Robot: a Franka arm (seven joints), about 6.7 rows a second.
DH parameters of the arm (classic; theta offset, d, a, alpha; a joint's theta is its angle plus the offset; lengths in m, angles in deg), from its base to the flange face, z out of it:
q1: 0 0.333 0 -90
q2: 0 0 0 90
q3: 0 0.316 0.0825 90
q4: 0 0 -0.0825 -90
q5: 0 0.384 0 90
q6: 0 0 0.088 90
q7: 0 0.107 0 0
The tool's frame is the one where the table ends.
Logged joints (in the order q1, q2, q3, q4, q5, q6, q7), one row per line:
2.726, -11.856, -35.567, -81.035, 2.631, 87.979, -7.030
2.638, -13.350, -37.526, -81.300, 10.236, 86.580, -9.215
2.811, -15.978, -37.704, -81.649, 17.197, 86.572, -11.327
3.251, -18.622, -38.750, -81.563, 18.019, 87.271, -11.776
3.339, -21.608, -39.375, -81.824, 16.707, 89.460, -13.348
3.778, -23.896, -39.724, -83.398, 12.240, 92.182, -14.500
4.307, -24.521, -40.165, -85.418, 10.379, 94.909, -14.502
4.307, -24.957, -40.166, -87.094, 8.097, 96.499, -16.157
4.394, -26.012, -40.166, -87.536, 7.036, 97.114, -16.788
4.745, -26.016, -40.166, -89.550, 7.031, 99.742, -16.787
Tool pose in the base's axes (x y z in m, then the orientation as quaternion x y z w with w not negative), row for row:
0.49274, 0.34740, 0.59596, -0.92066, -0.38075, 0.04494, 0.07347
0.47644, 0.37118, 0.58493, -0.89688, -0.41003, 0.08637, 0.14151
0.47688, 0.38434, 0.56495, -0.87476, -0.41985, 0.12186, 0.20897
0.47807, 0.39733, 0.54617, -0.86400, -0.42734, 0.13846, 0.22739
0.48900, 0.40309, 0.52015, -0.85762, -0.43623, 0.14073, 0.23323
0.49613, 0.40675, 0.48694, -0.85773, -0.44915, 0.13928, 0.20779
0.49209, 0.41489, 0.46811, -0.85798, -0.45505, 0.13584, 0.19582
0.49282, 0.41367, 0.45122, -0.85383, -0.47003, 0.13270, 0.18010
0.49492, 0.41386, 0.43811, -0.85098, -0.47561, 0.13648, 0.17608
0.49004, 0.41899, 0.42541, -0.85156, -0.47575, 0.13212, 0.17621
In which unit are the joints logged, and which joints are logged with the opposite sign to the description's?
The joints are logged in degrees. Opposite sign: q2, q3.
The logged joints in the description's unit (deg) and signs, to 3 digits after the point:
2.726, 11.856, 35.567, -81.035, 2.631, 87.979, -7.030
2.638, 13.350, 37.526, -81.300, 10.236, 86.580, -9.215
2.811, 15.978, 37.704, -81.649, 17.197, 86.572, -11.327
3.251, 18.622, 38.750, -81.563, 18.019, 87.271, -11.776
3.339, 21.608, 39.375, -81.824, 16.707, 89.460, -13.348
3.778, 23.896, 39.724, -83.398, 12.240, 92.182, -14.500
4.307, 24.521, 40.165, -85.418, 10.379, 94.909, -14.502
4.307, 24.957, 40.166, -87.094, 8.097, 96.499, -16.157
4.394, 26.012, 40.166, -87.536, 7.036, 97.114, -16.788
4.745, 26.016, 40.166, -89.550, 7.031, 99.742, -16.787

